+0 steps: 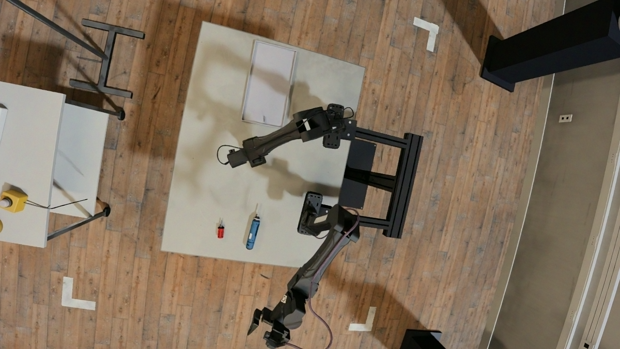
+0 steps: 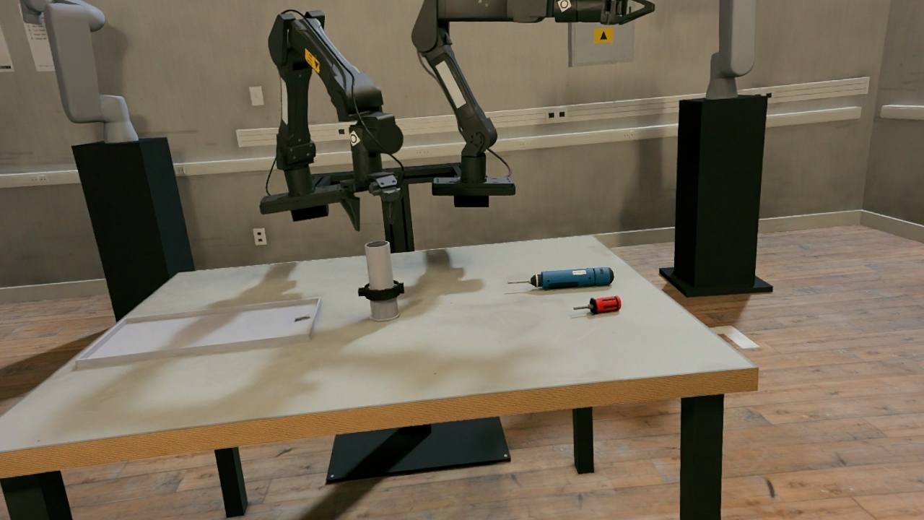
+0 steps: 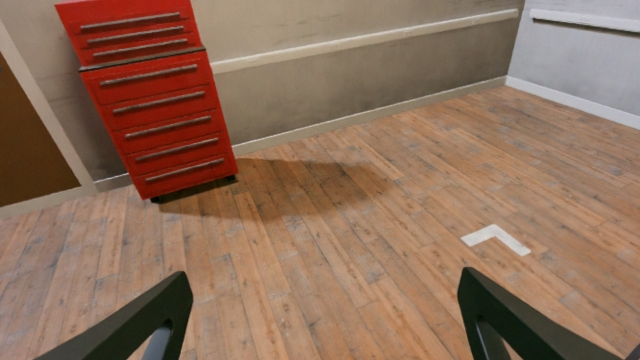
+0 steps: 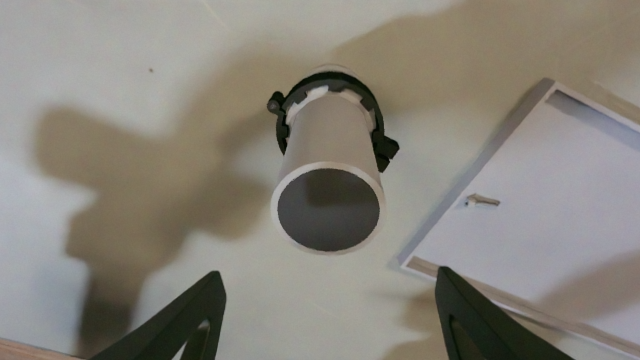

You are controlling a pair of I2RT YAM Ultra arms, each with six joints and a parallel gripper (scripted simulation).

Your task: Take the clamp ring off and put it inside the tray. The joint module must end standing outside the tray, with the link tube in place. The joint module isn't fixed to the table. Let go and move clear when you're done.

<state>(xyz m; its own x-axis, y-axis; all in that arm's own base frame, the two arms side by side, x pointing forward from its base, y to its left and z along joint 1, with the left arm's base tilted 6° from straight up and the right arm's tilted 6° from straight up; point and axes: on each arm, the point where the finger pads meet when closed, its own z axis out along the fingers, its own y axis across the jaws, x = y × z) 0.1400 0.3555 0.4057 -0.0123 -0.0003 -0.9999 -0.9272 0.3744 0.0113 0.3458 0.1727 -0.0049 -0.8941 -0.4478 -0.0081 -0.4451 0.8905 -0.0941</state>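
Note:
My right hand is 10 mm short of the pale link tube and 90 mm above it. Also, from my right hand: small screw (10 mm behind, 170 mm to the right, 190 mm below); then black clamp ring (140 mm below); then grey joint module (10 mm ahead, 170 mm below).

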